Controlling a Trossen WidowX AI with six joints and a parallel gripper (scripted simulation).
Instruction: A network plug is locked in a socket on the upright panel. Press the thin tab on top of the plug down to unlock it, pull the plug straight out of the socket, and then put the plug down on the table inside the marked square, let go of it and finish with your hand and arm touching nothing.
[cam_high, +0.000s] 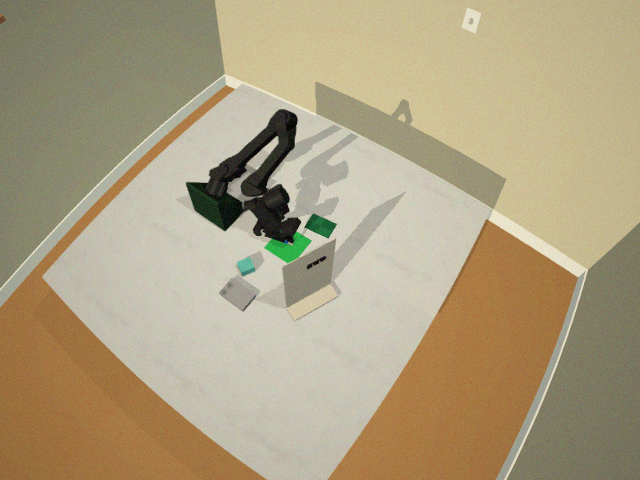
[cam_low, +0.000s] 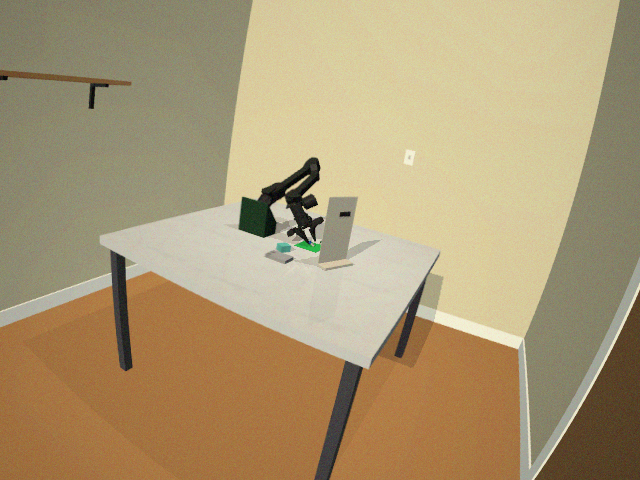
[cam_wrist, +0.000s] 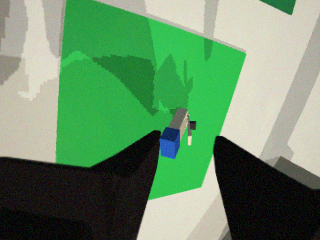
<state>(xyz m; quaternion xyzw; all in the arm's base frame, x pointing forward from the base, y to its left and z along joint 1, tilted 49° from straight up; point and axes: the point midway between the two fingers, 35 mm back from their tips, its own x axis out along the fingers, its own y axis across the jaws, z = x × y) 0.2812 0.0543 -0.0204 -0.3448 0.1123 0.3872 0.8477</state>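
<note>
Right now the network plug is 10 mm below my gripper tip. From my gripper tip the other things lie so: green marked square 10 mm behind, 20 mm below; pale thin tab 10 mm ahead, 10 mm to the left, 10 mm below; dark green patch 60 mm ahead, 120 mm to the left, 20 mm below.
</note>
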